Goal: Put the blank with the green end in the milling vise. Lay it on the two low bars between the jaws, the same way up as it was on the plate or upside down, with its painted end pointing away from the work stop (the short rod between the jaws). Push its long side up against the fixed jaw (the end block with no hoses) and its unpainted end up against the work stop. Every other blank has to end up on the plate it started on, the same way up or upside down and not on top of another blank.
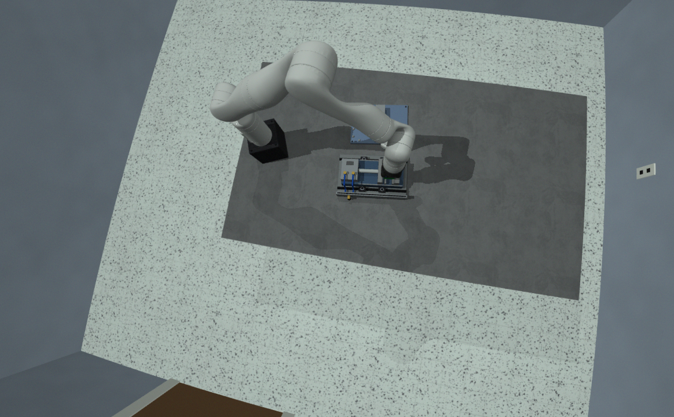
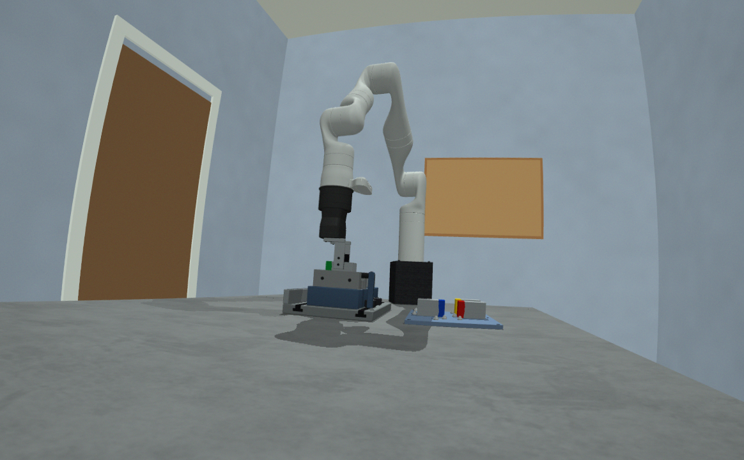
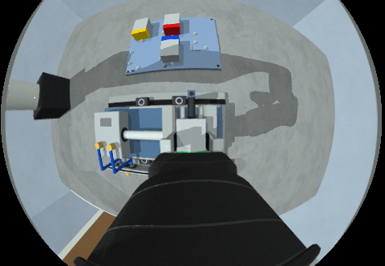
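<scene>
The green-ended blank lies 20 mm below my hand. Round my hand: fixed jaw (40 mm below, 30 mm ahead); then milling vise (80 mm below, 70 mm behind); then work stop rod (50 mm to the left, 30 mm below).
</scene>
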